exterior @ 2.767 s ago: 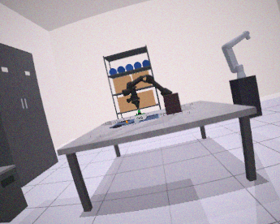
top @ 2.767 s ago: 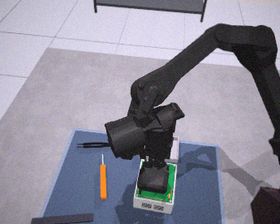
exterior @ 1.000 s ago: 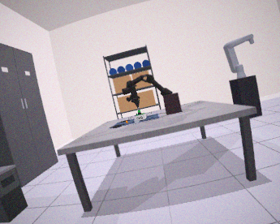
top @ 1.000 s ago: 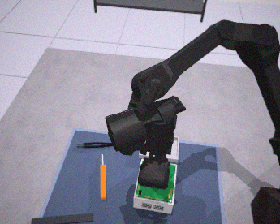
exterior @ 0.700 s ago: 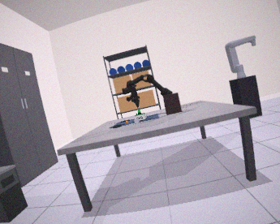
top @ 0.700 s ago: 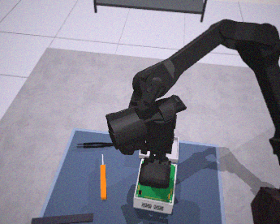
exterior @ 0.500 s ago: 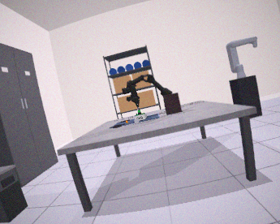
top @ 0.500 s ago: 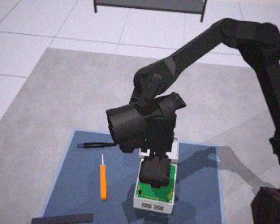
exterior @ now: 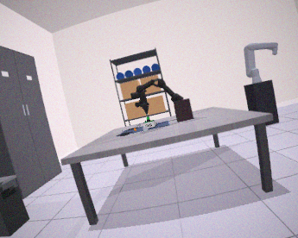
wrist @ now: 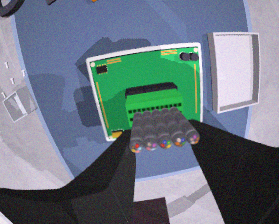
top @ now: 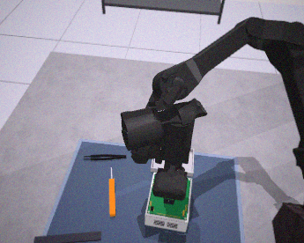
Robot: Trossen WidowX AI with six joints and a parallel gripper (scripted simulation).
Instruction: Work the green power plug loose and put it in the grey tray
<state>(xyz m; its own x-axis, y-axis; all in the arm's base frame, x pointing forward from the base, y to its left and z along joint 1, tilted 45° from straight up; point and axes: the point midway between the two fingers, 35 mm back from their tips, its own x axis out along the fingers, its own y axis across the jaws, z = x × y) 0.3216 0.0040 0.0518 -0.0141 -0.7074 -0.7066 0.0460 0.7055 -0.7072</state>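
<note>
The green power plug lies 30 mm below my gripper tip. From my gripper tip the other things lie so: blue mat (50 mm ahead, 120 mm below); dark bar (220 mm ahead, 110 mm to the left, 120 mm below).
</note>
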